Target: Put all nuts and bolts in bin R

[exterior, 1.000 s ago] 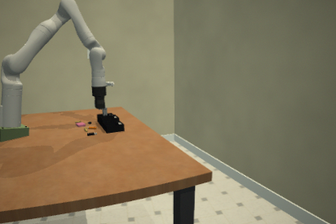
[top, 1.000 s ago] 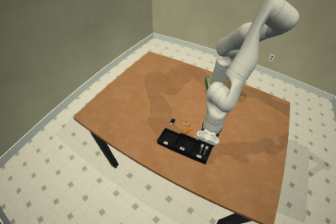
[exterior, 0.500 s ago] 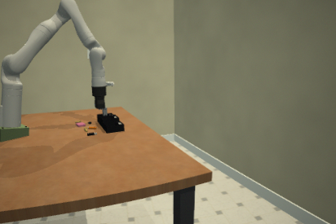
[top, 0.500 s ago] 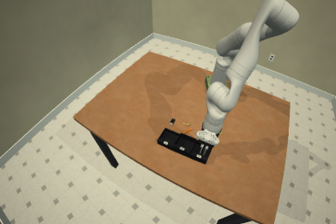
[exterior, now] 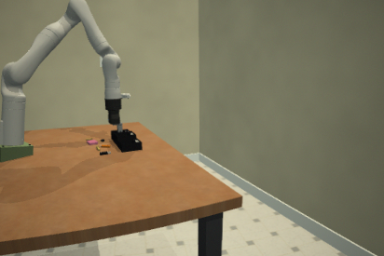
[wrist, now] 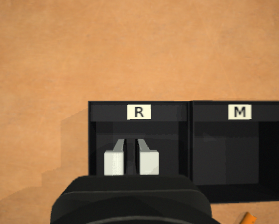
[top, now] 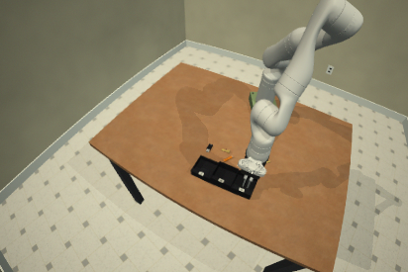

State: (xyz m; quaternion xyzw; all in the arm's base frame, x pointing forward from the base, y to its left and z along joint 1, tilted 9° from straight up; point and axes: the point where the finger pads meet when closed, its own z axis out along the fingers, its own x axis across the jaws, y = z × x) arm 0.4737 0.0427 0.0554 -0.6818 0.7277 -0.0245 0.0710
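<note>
The dark hex nut is 9 cm behind my hand and 3 cm below it. Also, from my hand: pink eraser (14 cm behind, 3 cm below, 1 cm to the right); then orange marker (11 cm to the right, 10 cm behind, 3 cm below); then black bin tray (9 cm to the right, 1 cm below).
</note>
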